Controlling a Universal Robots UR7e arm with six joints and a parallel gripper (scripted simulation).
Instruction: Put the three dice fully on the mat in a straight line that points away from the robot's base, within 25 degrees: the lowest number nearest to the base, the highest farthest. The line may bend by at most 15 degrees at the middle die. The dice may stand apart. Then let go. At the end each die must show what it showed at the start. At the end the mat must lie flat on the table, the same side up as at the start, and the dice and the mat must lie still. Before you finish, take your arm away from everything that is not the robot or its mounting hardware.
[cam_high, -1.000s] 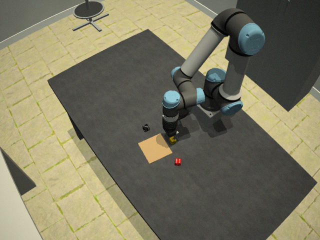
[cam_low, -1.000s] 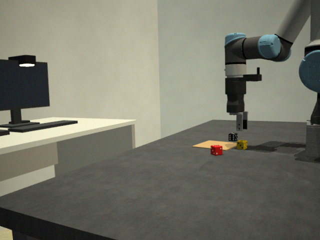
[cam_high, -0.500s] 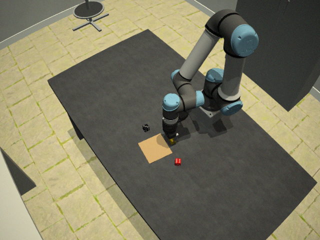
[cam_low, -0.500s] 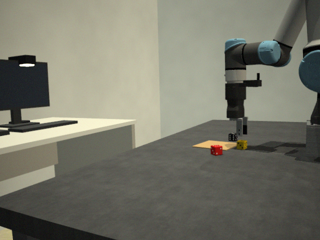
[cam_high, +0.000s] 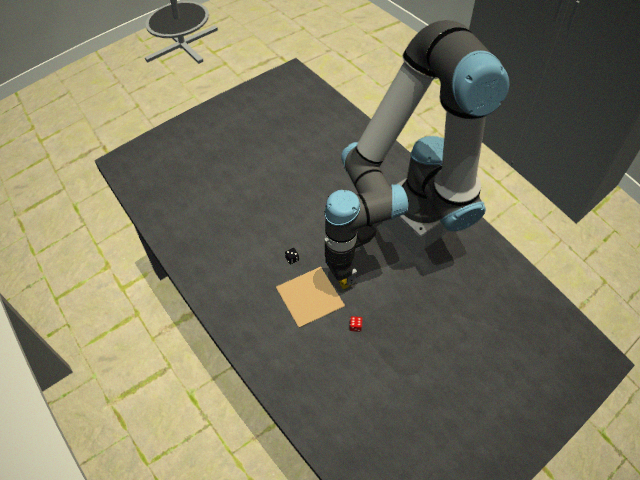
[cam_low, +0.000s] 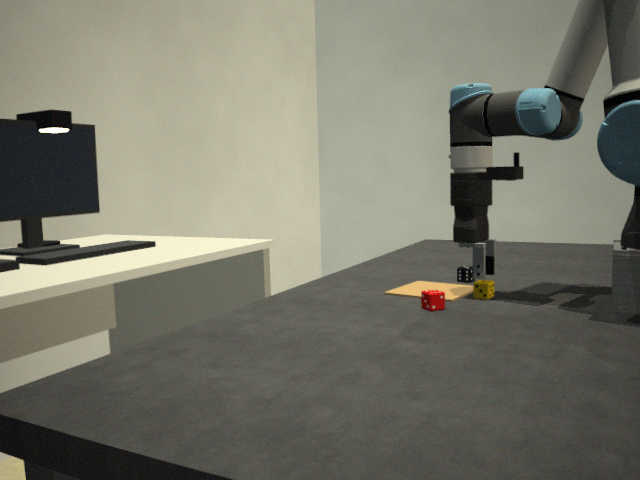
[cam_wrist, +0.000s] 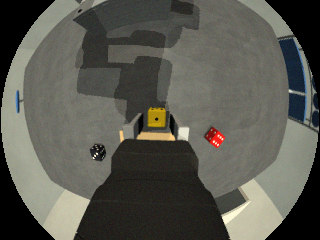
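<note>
My hand is 40 mm above the yellow die. Also, from my hand: tan mat 100 mm ahead, 20 mm to the right, 50 mm below; then black die 80 mm ahead, 150 mm to the right, 40 mm below; then red die 50 mm ahead, 120 mm to the left, 40 mm below.
</note>
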